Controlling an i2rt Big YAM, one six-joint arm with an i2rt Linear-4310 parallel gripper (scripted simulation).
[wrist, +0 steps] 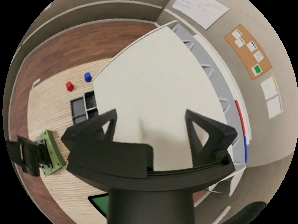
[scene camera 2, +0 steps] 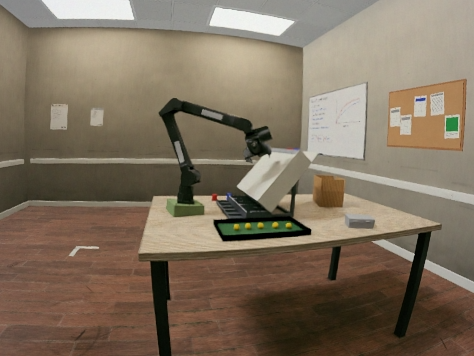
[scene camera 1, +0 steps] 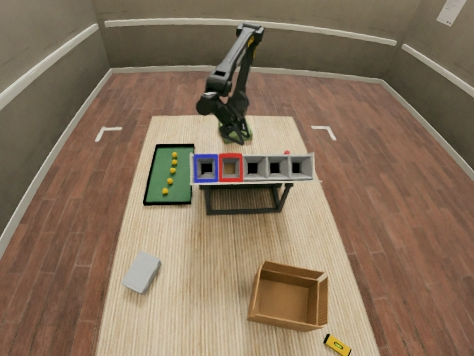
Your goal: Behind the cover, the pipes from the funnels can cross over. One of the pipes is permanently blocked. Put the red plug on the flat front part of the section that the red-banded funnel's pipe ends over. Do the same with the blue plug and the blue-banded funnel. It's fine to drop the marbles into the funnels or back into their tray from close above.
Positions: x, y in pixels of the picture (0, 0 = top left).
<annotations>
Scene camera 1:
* cardboard box: 280, 296
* grey block: 139, 277
</annotations>
